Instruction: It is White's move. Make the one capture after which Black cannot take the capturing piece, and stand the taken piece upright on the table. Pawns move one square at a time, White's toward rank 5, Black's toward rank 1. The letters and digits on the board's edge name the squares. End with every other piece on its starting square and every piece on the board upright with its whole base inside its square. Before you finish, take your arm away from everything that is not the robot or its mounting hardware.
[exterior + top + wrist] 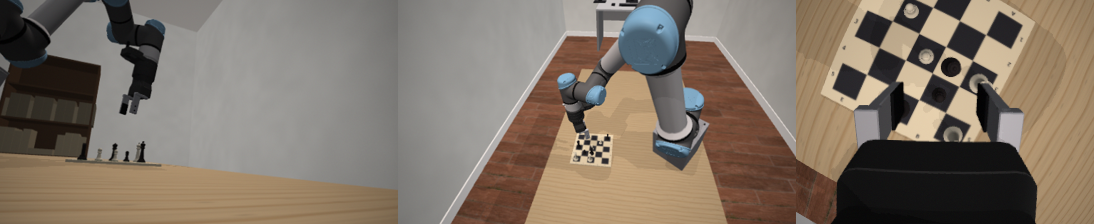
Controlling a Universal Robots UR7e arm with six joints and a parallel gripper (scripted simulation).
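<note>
The black pawn is 15 cm below my hand, 1 cm to the left of it and 1 cm ahead of it. From my hand the other things lie so: chessboard: 17 cm below, 3 cm behind, 2 cm to the right.
</note>
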